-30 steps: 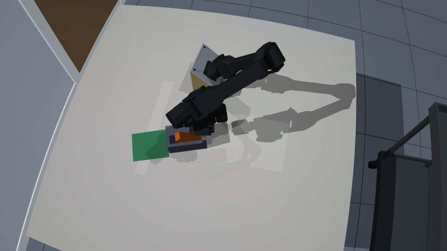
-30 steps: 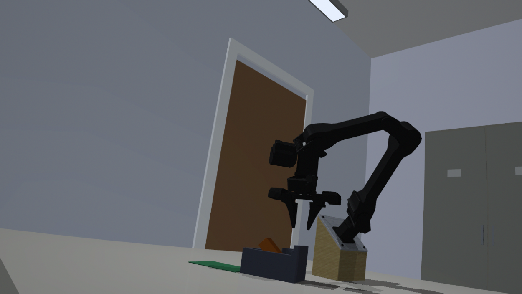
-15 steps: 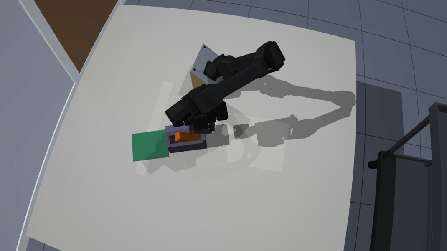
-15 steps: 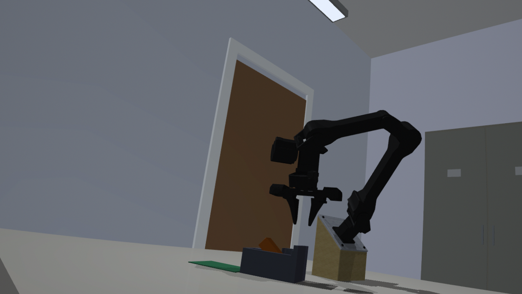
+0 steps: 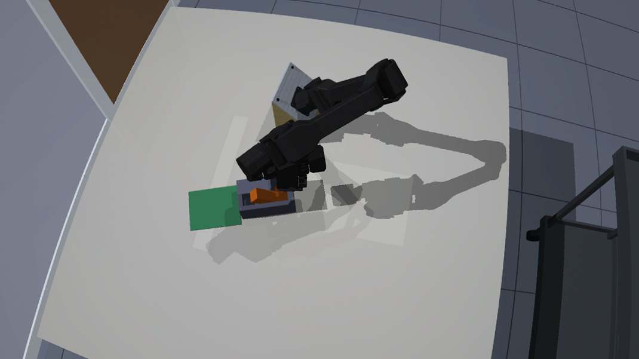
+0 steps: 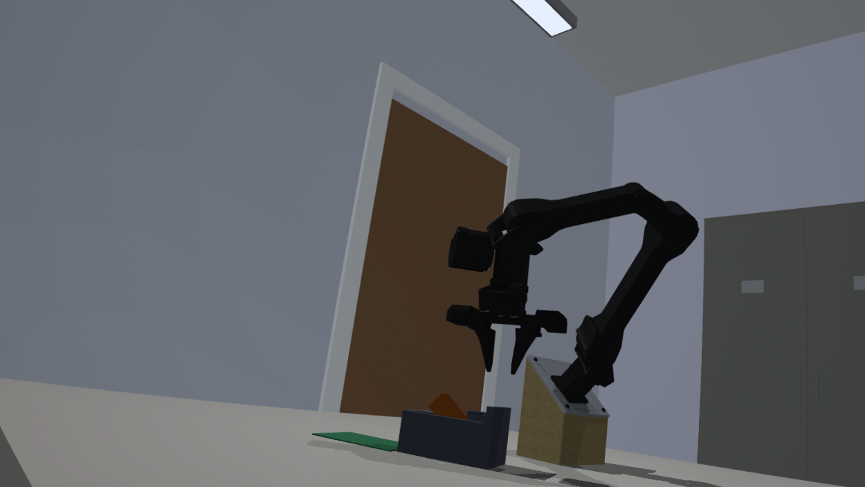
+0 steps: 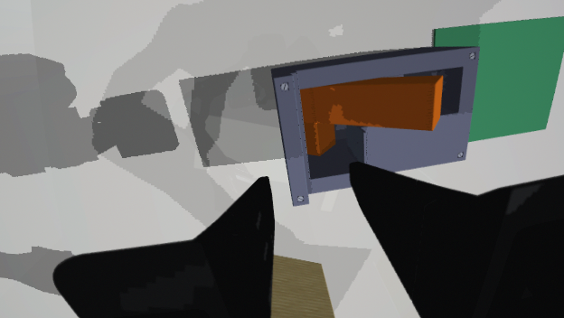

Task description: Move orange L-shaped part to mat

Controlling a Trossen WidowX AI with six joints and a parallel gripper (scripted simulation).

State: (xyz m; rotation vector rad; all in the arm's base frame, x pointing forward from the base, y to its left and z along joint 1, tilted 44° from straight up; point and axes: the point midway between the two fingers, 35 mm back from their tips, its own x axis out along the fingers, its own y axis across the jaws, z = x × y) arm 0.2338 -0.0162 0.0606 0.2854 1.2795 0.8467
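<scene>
The orange L-shaped part is 10 mm ahead of my gripper tip, 40 mm to the right of it and 100 mm below it. Also, from my gripper tip: green mat: 80 mm ahead, 200 mm to the right, 160 mm below.
</scene>
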